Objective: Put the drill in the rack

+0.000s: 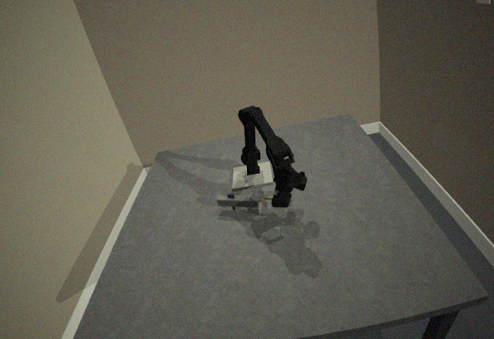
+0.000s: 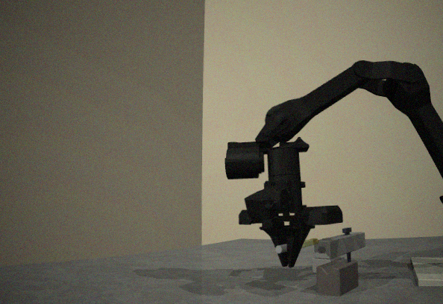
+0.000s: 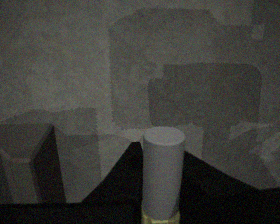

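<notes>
Right now the drill is 10 mm behind my gripper tip, 40 mm to the right of it and 30 mm above it. Round my gripper tip: grey fixture 60 mm behind, 190 mm to the right, 10 mm above; small dark key 70 mm behind, 220 mm to the right, 20 mm above; dark rack 80 mm behind, 10 mm to the right, 20 mm below.
</notes>
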